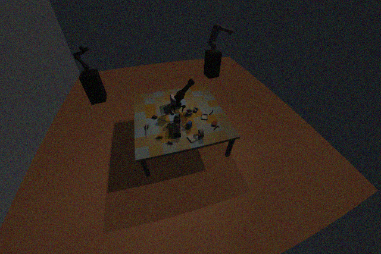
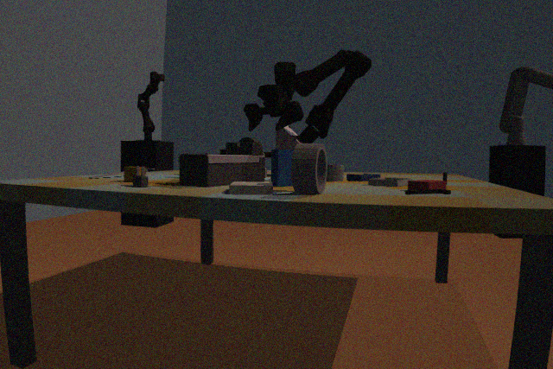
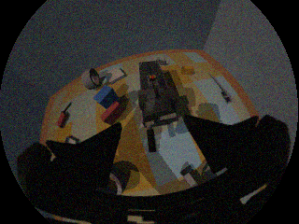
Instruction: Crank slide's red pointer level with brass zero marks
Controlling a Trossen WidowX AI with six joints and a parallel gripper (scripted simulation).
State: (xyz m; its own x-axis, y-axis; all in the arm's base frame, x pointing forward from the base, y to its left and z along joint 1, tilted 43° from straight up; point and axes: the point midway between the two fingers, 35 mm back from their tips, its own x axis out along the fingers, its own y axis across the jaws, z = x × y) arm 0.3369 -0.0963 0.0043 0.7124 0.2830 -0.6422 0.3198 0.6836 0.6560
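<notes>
The dark crank handle lies 70 mm below my gripper tip, 20 mm behind it and 10 mm to the left of it. From my gripper tip the other things lie so: blue block 160 mm ahead, 100 mm to the left, 100 mm below; then red pointer 140 mm ahead, 70 mm to the right, 70 mm below; then yellow block 310 mm to the right, 200 mm ahead, 130 mm below.
</notes>
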